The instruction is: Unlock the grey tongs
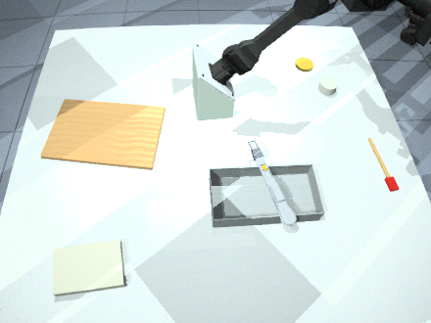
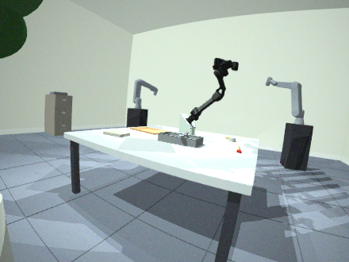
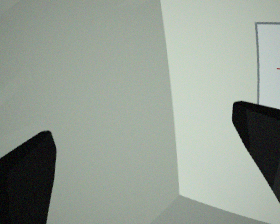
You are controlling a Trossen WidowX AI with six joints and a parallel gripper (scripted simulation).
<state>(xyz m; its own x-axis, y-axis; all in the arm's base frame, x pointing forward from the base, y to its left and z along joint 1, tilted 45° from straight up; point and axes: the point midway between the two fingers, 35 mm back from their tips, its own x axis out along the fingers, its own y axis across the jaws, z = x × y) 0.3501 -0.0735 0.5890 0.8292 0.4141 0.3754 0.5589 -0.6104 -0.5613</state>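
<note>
Now: gripper tip 10 cm past the yellow lock piece, 31 cm to the left of it and 51 cm above it. Also, from my gripper tip: grey roasting tin 3 cm behind, 33 cm to the right, 55 cm below; yellow disc 55 cm behind, 57 cm below; small white cylinder 41 cm behind, 4 cm to the left, 56 cm below.
</note>
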